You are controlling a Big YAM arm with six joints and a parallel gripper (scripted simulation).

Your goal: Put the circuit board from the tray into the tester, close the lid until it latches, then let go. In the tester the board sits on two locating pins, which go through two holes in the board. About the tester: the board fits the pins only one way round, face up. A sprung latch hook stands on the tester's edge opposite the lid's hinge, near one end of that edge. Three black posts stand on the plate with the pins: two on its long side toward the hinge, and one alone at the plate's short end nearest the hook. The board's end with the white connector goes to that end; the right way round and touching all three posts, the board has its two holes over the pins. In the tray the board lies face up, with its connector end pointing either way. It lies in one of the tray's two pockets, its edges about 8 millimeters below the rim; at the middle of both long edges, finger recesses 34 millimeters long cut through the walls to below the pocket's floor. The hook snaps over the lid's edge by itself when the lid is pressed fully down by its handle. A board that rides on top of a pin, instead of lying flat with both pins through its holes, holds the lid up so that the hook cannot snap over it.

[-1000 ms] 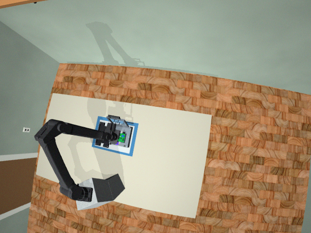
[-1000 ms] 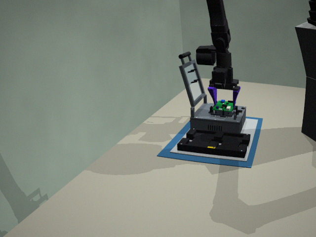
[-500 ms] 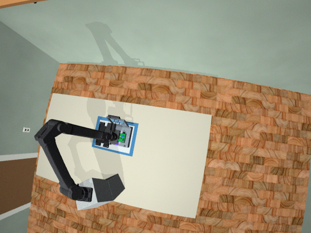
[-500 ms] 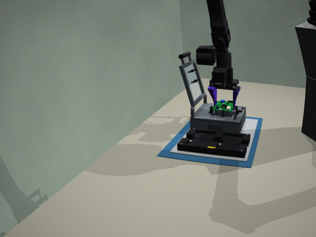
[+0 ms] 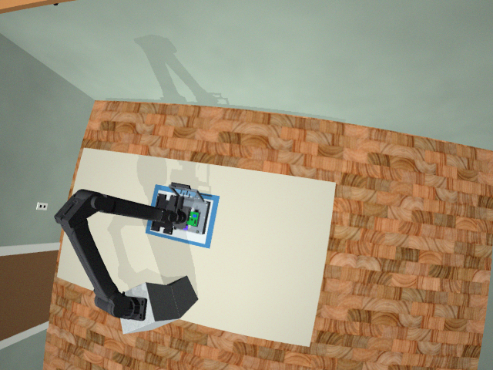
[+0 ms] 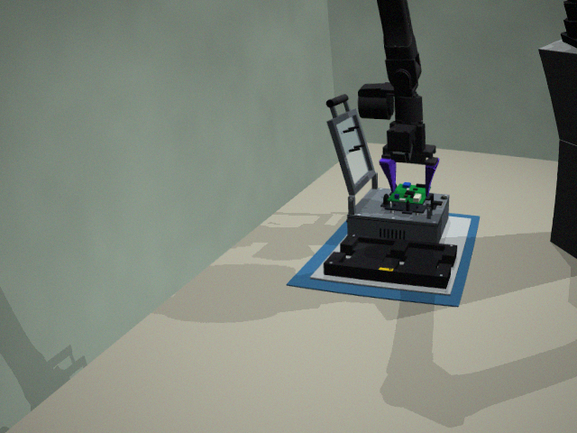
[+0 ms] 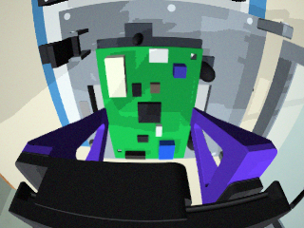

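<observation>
Right now the green circuit board is right at my hand. From my hand the other things lie so: tester: 4 cm ahead, 3 cm to the left, 2 cm above; then tester lid: 12 cm ahead, 9 cm above, 2 cm to the right; then tester plate: 2 cm below, 1 cm to the left, 1 cm ahead.
</observation>
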